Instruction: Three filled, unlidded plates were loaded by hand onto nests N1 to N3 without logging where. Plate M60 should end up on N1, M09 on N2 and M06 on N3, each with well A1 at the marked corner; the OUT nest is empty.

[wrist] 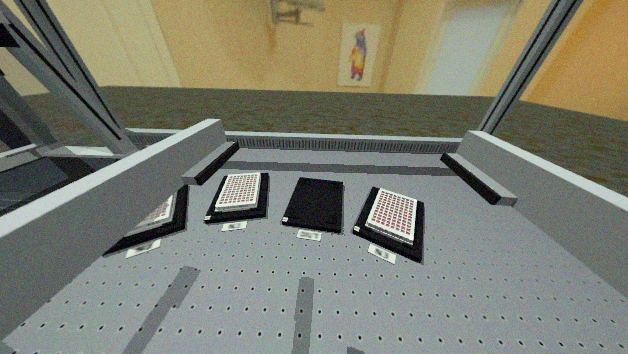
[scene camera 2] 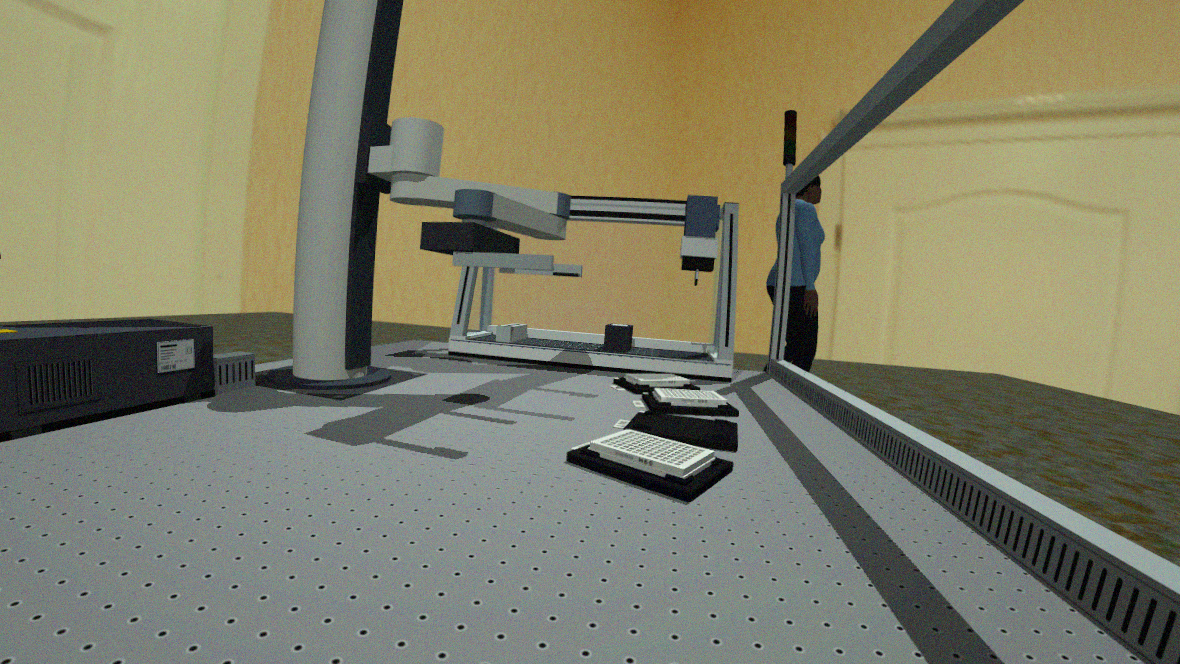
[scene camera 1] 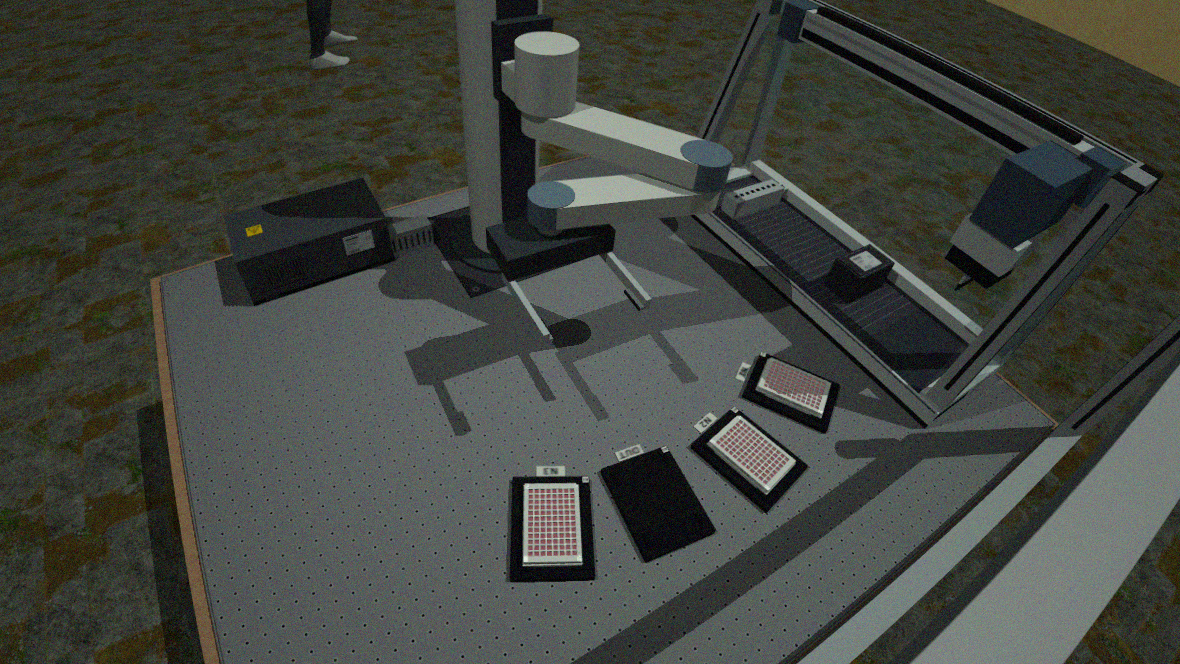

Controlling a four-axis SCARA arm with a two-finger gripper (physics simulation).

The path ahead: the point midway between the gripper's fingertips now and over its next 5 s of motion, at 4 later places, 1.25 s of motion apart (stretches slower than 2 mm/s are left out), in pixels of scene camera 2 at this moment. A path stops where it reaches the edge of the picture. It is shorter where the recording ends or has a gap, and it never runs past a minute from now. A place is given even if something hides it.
My gripper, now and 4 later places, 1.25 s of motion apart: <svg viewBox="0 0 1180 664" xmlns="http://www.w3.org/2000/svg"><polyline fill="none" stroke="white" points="568,267 628,316 652,315 655,378 642,370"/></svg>
